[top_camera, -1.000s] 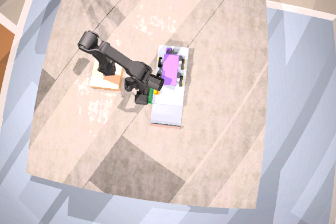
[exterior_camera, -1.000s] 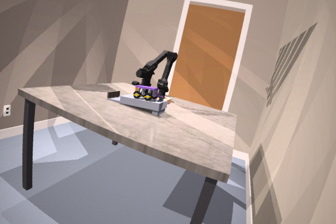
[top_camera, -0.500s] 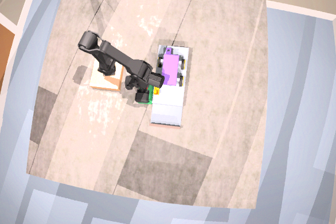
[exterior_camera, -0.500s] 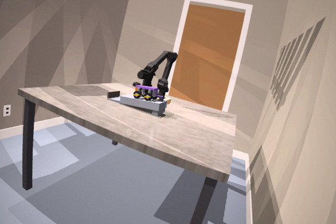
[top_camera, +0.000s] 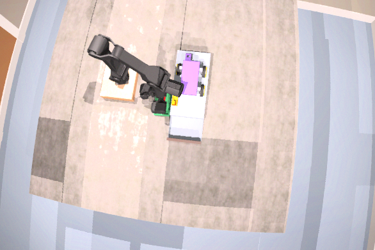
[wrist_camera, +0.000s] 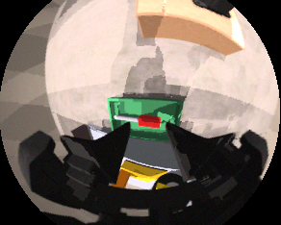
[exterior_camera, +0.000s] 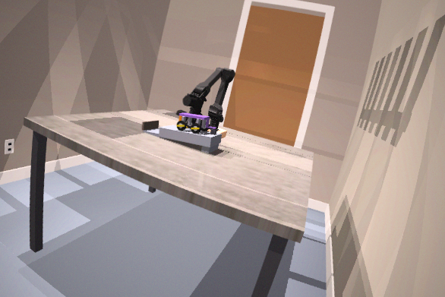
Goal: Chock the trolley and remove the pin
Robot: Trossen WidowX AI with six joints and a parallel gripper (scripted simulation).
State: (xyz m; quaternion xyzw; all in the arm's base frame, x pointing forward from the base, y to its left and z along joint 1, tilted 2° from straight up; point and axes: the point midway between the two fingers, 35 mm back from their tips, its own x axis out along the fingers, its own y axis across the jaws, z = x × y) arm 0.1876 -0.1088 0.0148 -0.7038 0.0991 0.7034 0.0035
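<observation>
The red-headed stop pin lies 20 mm to the right of my gripper tip and 20 mm below it. From my gripper tip the other things lie so: yellow chock 60 mm ahead, 10 mm to the right, 60 mm above; grey ramp 130 mm ahead, 60 mm to the left, 20 mm above; green tray 10 mm to the right, 30 mm below.
</observation>
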